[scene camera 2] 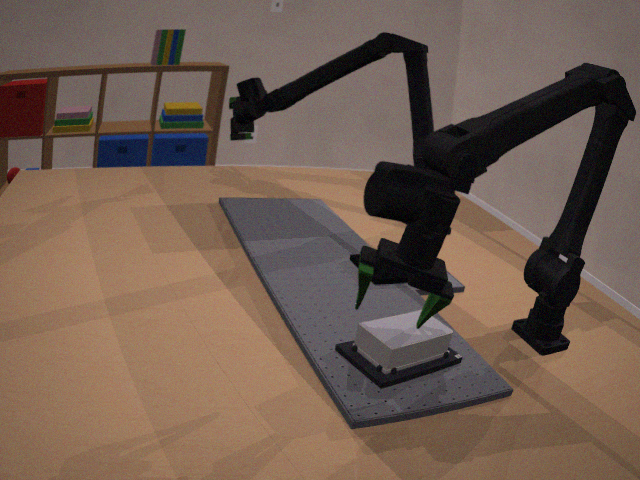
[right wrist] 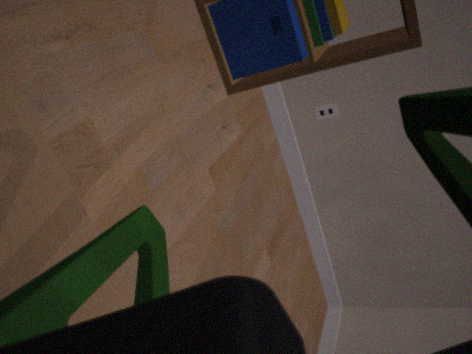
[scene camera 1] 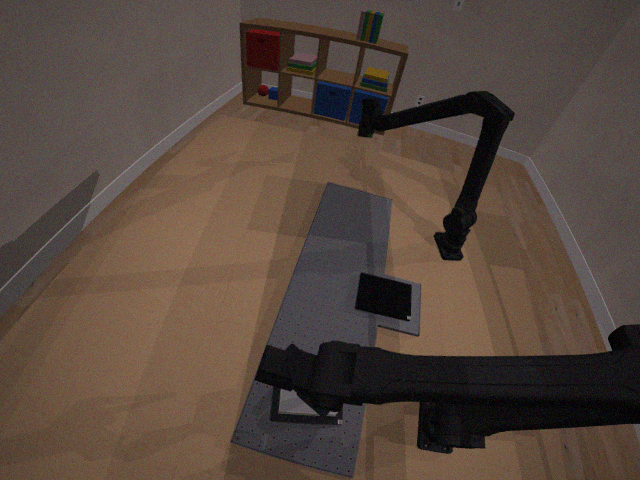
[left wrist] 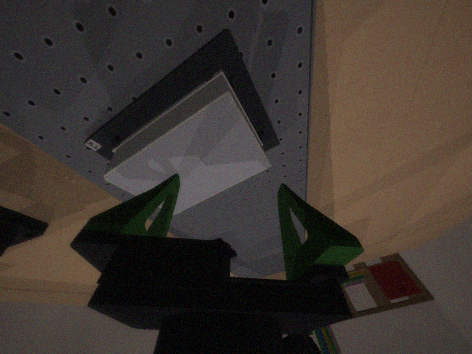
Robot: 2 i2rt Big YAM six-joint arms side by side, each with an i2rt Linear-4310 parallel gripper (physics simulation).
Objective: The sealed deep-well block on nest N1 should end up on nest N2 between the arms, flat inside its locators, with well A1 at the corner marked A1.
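Places are measured from the left arm's base along level axes (x ahead, y left, z up), in centimetres.
Pixels of known places: left gripper, fingertip midpoint: (scene camera 2: pixel 387 317) (left wrist: pixel 230 183); right gripper, fingertip midpoint: (scene camera 2: pixel 231 122) (right wrist: pixel 272 169); left arm's base, origin of the base link: (scene camera 2: pixel 539 338) (scene camera 1: pixel 434 425); right arm's base, origin of the base link: (scene camera 1: pixel 447 247).
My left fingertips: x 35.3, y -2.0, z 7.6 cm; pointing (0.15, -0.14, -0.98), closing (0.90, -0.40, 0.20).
For each thing: its top centre in the pictures, then the offset to it from my left fingertips. "spot": a spot on its surface instead. Level surfaces: height alone.
- pale sealed block, middle of its top: (left wrist: pixel 193 171) (scene camera 2: pixel 408 328) (scene camera 1: pixel 309 393) dx -2.7, dy +2.1, dz -0.9 cm
- dark nest N1, middle of its top: (left wrist: pixel 193 150) (scene camera 2: pixel 403 346) (scene camera 1: pixel 308 395) dx -2.7, dy +2.1, dz -4.1 cm
- small white corner label, surface spot: (left wrist: pixel 92 144) (scene camera 2: pixel 458 356) (scene camera 1: pixel 339 422) spot: dx -11.2, dy +6.0, dz -5.1 cm
- Dark nest N2, middle of its top: (scene camera 2: pixel 399 260) (scene camera 1: pixel 386 293) dx -17.7, dy -30.0, dz -4.1 cm
- white label, surface spot: (scene camera 1: pixel 408 317) spot: dx -25.3, dy -24.7, dz -5.1 cm
- grey perforated board, its level: dz -6.3 cm
- side plate, its level: dz -6.3 cm
The pale sealed block (scene camera 1: pixel 295 404) (scene camera 2: pixel 403 338) (left wrist: pixel 190 157) sits on dark nest N1 (scene camera 1: pixel 305 419) (scene camera 2: pixel 421 373) (left wrist: pixel 160 97), at the near end of the board. A small white corner label (scene camera 1: pixel 339 422) (scene camera 2: pixel 458 356) (left wrist: pixel 92 144) is on this nest. My left gripper (scene camera 2: pixel 387 317) (left wrist: pixel 230 183) is open; its fingertips are just above the block, one over its top face and one off its side in scene camera 2. Dark nest N2 (scene camera 1: pixel 384 296) is bare, with a white label (scene camera 1: pixel 408 317) at one corner. My right gripper (scene camera 2: pixel 240 119) (right wrist: pixel 272 169) is open and empty, raised far from both nests.
The grey perforated board (scene camera 1: pixel 320 310) (scene camera 2: pixel 310 289) runs lengthwise, with a side plate (scene camera 1: pixel 416 304) (scene camera 2: pixel 457 284) beside N2. My left arm covers part of N1 in scene camera 1 and most of N2 in scene camera 2. A wooden shelf (scene camera 1: pixel 325 37) (scene camera 2: pixel 219 103) stands behind.
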